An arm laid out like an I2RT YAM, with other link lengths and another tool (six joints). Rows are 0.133 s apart.
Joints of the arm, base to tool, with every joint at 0 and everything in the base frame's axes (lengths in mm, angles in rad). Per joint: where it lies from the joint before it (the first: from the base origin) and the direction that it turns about. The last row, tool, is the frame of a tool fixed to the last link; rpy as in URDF.
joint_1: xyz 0 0 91.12 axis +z
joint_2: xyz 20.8 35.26 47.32 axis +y
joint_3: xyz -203.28 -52.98 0 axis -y
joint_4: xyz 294 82.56 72 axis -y
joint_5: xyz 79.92 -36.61 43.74 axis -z
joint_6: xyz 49.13 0 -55.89 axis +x
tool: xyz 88 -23 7 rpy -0.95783 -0.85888 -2.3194
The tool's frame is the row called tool.
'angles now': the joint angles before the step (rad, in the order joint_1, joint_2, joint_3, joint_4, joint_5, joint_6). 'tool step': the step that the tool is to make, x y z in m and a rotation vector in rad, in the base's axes. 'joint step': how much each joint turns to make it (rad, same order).
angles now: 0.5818 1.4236 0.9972 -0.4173 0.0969 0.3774
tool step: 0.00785 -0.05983 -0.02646 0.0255 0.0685 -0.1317
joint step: -0.1566 -0.0506 -0.1071 0.0077 -0.0583 0.0168
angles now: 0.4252 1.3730 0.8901 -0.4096 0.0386 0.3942
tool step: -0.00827 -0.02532 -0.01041 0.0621 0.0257 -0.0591
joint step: -0.0739 -0.0842 -0.0999 0.0153 -0.0616 0.0307
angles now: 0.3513 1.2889 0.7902 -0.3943 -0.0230 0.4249
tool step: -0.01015 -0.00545 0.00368 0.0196 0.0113 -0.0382
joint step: -0.0031 -0.0630 -0.0339 -0.0321 0.0046 0.0413
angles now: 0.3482 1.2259 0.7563 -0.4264 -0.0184 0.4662
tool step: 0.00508 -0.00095 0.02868 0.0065 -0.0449 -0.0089
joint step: -0.0030 -0.0431 0.0442 -0.0429 0.0108 -0.0014
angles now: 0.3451 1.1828 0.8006 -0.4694 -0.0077 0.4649
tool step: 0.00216 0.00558 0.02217 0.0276 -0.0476 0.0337
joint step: 0.0016 -0.0429 0.0186 -0.0078 -0.0290 -0.0169
